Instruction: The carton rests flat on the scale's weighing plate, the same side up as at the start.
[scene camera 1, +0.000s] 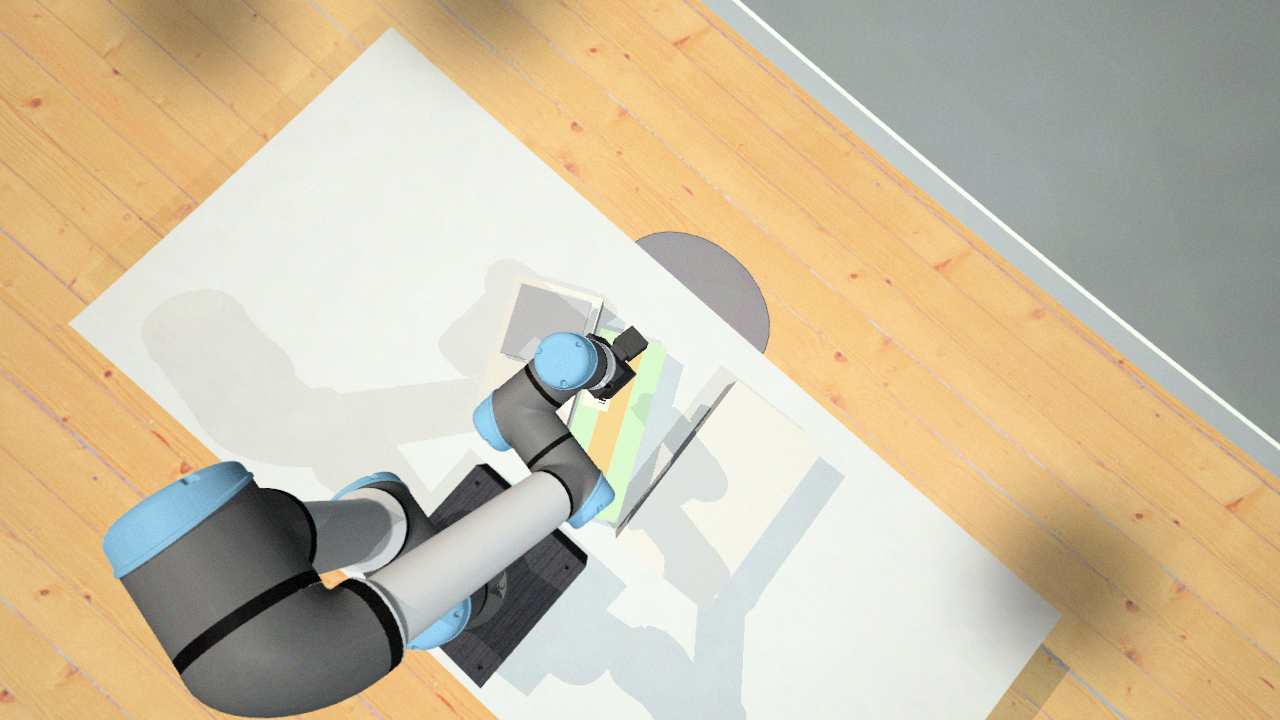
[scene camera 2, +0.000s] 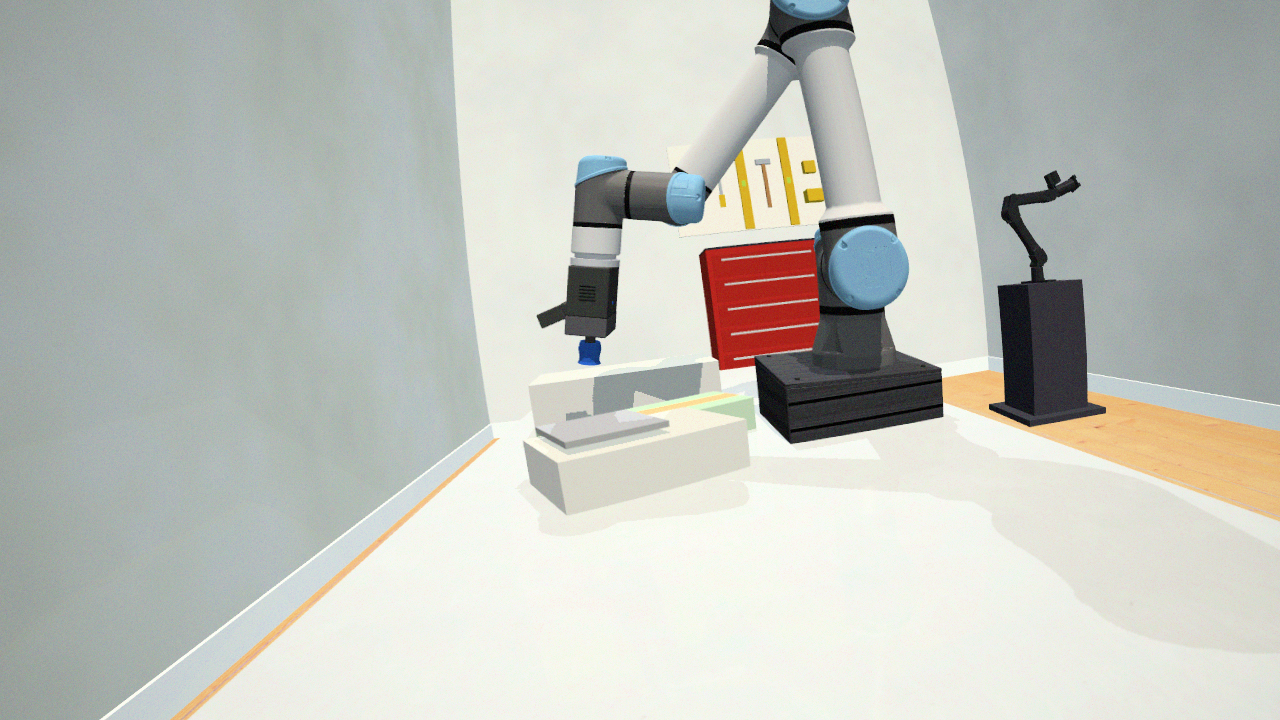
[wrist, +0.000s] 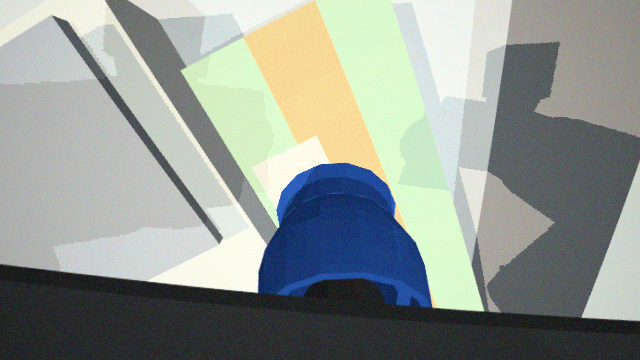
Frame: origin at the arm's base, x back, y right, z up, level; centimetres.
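Seen in the pictures: hand, its tool point: (scene camera 2: 589, 362) (wrist: 336, 216); arm's base, origin of its link: (scene camera 2: 854, 360).
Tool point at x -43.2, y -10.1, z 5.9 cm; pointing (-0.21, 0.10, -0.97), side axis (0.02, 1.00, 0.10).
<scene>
Offsets run from my tool point to a thing's top centre.
The carton @(dz -9.8, dx +6.7, dy +6.3 cm) (scene camera 1: 608, 438) (scene camera 2: 733, 411) (wrist: 320, 90), green with an orange stripe and a white label, lies flat on the white mat between the scale and a cream box. The scale has a cream housing @(dz -6.9, dx +7.1, dy -12.6 cm) (scene camera 2: 657, 461) and a bare grey weighing plate @(dz -6.9, dx +3.5, dy -14.9 cm) (scene camera 1: 547, 317) (scene camera 2: 604, 428) (wrist: 100, 150). My blue suction cup (scene camera 2: 588, 361) (wrist: 337, 175) points down and hangs above the carton, with nothing on it. In the wrist view it covers part of the label and stripe. In scene camera 1 the wrist hides the cup. In scene camera 2 the scale hides part of the carton.
The cream box @(dz -4.3, dx +0.0, dy +29.2 cm) (scene camera 1: 760, 474) (scene camera 2: 554, 402) stands beside the carton, opposite the scale, and rises above it. My black base (scene camera 2: 850, 394) stands close to the carton's near end. A grey disc (scene camera 1: 716, 277) lies at the mat's edge. A red cabinet (scene camera 2: 760, 300) stands behind.
</scene>
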